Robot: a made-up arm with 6 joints.
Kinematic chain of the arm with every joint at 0, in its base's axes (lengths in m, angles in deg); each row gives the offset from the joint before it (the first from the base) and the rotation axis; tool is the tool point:
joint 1: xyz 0 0 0.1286 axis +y
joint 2: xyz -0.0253 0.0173 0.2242 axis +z
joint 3: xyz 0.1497 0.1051 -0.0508 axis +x
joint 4: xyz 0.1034 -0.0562 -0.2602 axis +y
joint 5: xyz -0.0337 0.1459 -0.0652 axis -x
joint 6: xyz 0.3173 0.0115 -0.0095 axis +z
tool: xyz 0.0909 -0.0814 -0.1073
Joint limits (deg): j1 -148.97..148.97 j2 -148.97..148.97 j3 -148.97..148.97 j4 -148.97..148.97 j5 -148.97..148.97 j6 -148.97..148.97
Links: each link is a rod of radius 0.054 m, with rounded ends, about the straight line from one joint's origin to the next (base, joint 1, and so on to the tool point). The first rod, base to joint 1, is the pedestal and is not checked.
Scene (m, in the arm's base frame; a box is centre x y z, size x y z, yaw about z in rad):
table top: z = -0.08
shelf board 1: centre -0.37 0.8 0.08 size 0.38 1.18 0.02 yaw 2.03
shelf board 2: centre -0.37 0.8 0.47 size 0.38 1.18 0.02 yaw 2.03
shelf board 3: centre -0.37 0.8 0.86 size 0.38 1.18 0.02 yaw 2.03
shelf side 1: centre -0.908 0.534 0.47 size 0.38 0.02 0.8 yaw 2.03
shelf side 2: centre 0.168 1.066 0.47 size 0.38 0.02 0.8 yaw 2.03
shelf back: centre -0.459 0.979 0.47 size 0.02 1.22 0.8 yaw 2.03
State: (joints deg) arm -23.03 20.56 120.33 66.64 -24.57 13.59
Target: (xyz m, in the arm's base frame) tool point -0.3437 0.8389 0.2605
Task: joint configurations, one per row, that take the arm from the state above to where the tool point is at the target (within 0.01 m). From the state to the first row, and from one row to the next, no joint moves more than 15 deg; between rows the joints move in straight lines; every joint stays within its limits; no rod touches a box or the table.
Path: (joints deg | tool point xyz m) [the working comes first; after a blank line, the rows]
Joints at the target: -36.60 31.04 93.89 61.08 -21.20 14.53
Straight joint move there: touches shelf board 2.

1: -16.55 15.19 122.85 81.34 -24.29 7.65 | -0.2444 0.6478 0.6910
2: -10.06 9.83 125.38 96.04 -24.01 1.71 | -0.2077 0.5735 0.6918
3: -3.58 4.46 127.90 110.73 -23.74 -4.23 | -0.1641 0.4951 0.6728
4: -8.32 1.47 113.61 118.79 -21.71 -8.38 | -0.1975 0.5358 0.5211
5: -13.07 -1.51 99.31 126.85 -19.68 -12.54 | -0.1966 0.5336 0.3780
6: -17.82 -4.50 85.02 134.91 -17.65 -16.69 | -0.1738 0.4953 0.2605
7: -21.57 2.61 86.79 120.14 -18.36 -10.45 | -0.2137 0.5871 0.2515
8: -25.33 9.72 88.57 105.38 -19.07 -4.20 | -0.2507 0.6697 0.2479
9: -29.08 16.82 90.34 90.61 -19.78 2.04 | -0.2847 0.7406 0.2491
10: -32.84 23.93 92.11 75.84 -20.49 8.29 | -0.3160 0.7976 0.2539
11: -36.60 31.04 93.89 61.08 -21.20 14.53 | -0.3438 0.8389 0.2605

